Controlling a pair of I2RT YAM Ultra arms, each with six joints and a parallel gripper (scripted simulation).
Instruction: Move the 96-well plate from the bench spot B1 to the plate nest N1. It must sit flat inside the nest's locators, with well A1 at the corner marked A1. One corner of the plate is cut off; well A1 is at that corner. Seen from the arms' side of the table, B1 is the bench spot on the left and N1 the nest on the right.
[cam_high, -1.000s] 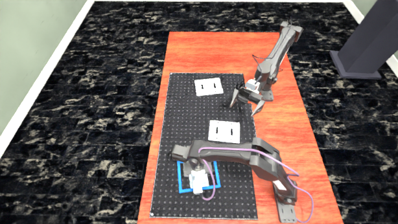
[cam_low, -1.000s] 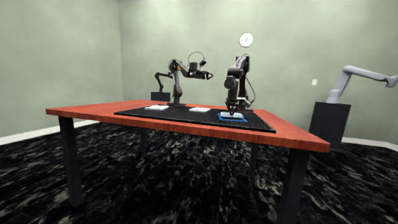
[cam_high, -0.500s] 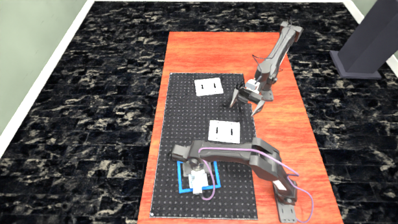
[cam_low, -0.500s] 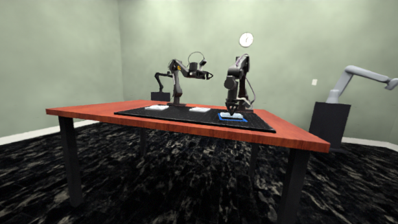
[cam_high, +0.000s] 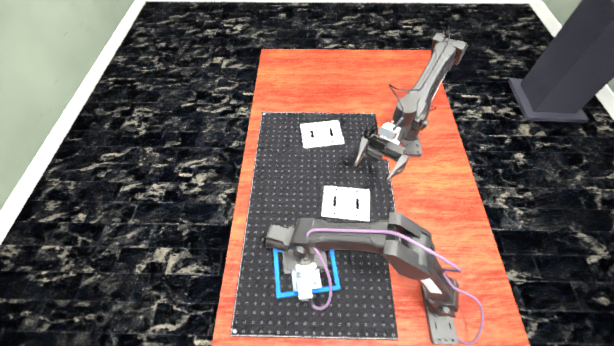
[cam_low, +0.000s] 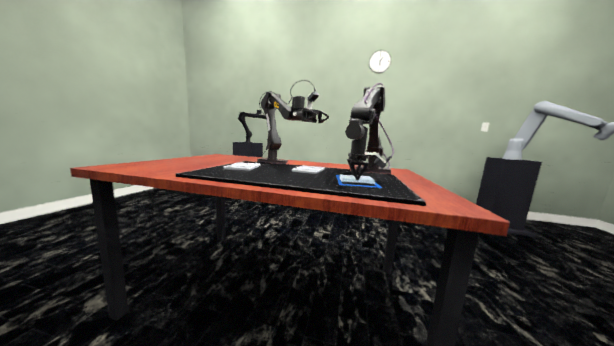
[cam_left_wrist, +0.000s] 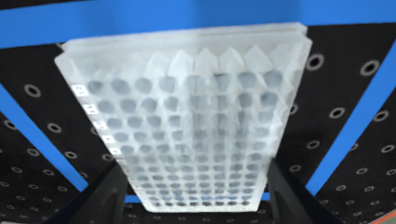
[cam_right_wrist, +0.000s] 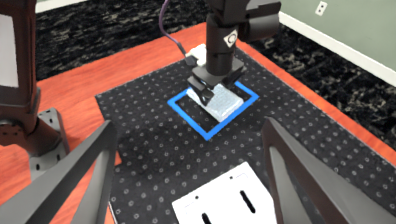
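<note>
Right now my left hand is 1 cm above the 96-well plate. Round my left hand: nest plate (55 cm to the right, 4 cm behind, 1 cm below).
</note>
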